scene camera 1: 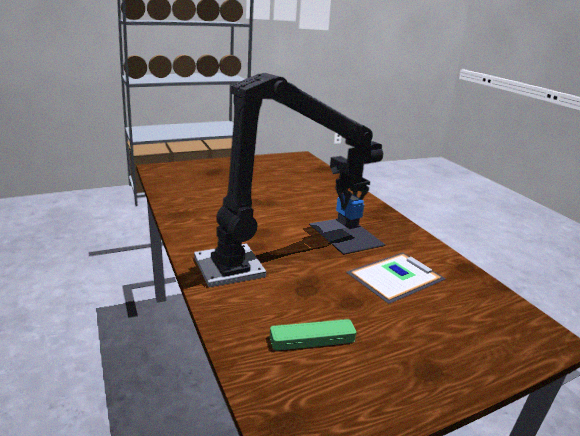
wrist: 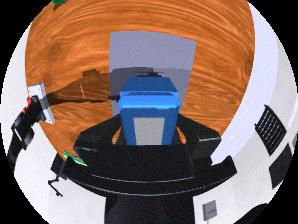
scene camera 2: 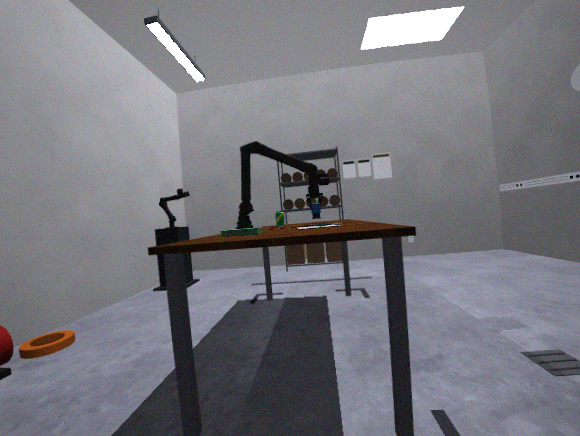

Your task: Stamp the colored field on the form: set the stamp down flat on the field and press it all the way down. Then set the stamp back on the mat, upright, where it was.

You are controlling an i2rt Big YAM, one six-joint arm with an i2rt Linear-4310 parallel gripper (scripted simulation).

Observation:
I see my gripper, a stamp and a green case.
My gripper is seen too in the wrist view.

